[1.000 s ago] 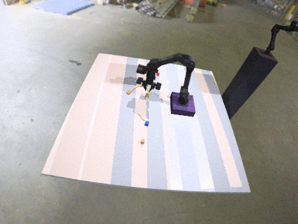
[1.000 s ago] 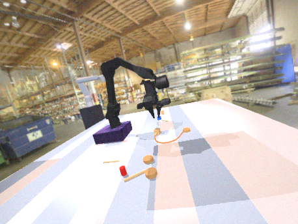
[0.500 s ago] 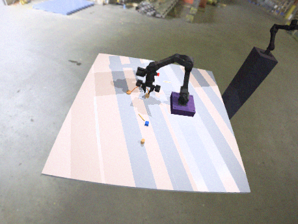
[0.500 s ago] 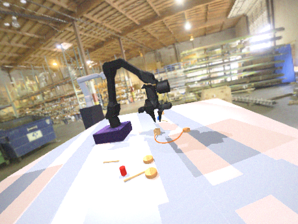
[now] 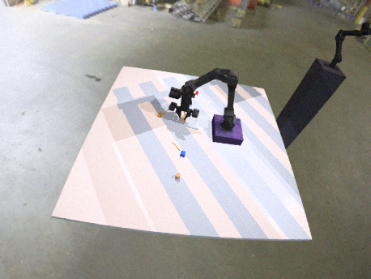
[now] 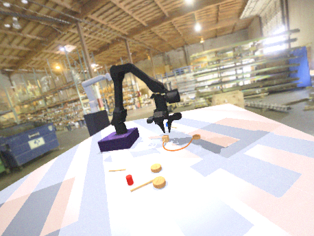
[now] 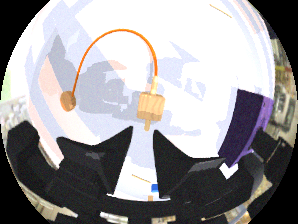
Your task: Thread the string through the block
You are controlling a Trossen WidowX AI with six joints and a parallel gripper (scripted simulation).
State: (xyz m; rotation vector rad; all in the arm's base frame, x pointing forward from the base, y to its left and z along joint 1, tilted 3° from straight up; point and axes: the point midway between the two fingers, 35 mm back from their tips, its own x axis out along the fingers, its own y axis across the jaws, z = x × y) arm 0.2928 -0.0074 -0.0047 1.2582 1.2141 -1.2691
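My gripper tip is now 3 cm to the left of the wooden block, 2 cm above it and 1 cm past it. The rest, counted from my gripper tip: red peg (35 cm to the right, 5 cm behind, 2 cm below); blue cube (25 cm to the left, 6 cm behind, 2 cm below); round wooden button (15 cm ahead, 3 cm below, 2 cm to the right).
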